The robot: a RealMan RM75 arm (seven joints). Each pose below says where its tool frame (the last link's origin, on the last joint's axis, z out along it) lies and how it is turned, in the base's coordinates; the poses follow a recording.
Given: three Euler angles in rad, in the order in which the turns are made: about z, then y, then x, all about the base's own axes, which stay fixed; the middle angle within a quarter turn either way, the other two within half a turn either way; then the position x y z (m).
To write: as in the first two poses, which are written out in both.
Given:
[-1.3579 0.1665 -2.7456 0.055 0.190 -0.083]
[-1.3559 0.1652 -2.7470 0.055 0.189 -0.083]
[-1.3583 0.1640 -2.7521 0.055 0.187 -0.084]
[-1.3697 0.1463 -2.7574 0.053 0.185 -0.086]
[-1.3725 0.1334 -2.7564 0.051 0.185 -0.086]
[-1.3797 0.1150 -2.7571 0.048 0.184 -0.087]
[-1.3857 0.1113 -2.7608 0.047 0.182 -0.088]
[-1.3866 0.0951 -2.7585 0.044 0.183 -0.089]
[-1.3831 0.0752 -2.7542 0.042 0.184 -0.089]
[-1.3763 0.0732 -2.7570 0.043 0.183 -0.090]
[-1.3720 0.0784 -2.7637 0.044 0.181 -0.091]
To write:
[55 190 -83 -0.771 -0.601 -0.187 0.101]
[55 189 -83 -0.771 -0.600 -0.186 0.101]
[55 187 -84 -0.771 -0.602 -0.184 0.100]
[53 185 -86 -0.767 -0.608 -0.176 0.102]
[51 185 -86 -0.766 -0.611 -0.172 0.106]
[48 184 -87 -0.763 -0.615 -0.165 0.111]
[47 182 -88 -0.761 -0.618 -0.163 0.111]
[44 183 -89 -0.760 -0.620 -0.157 0.116]
[42 184 -89 -0.760 -0.620 -0.151 0.125]
[43 183 -90 -0.762 -0.618 -0.149 0.125]
[44 181 -91 -0.764 -0.616 -0.149 0.121]

